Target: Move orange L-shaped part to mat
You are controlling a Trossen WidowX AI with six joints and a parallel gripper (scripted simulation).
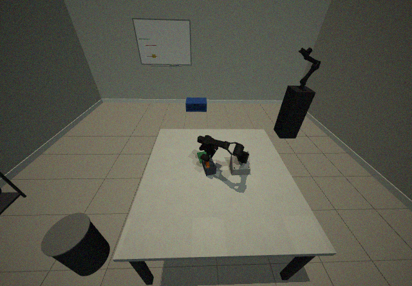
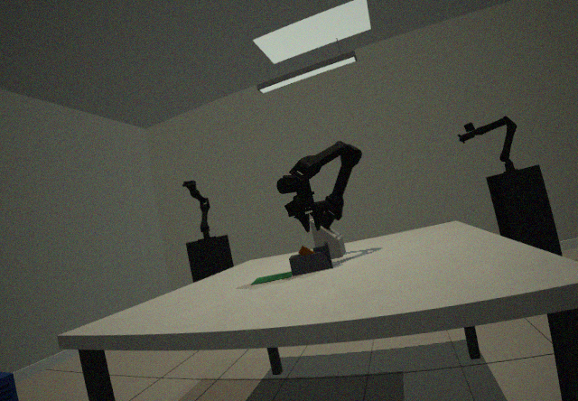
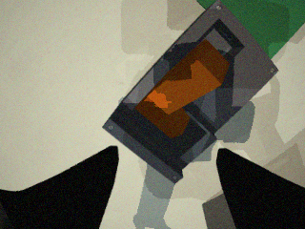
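My gripper tip is 100 mm above the orange L-shaped part, 10 mm to the left of it and 10 mm past it. Also, from my gripper tip: green mat: 180 mm to the right, 160 mm below, 40 mm ahead; dark grey tray: 160 mm below, 30 mm to the right.
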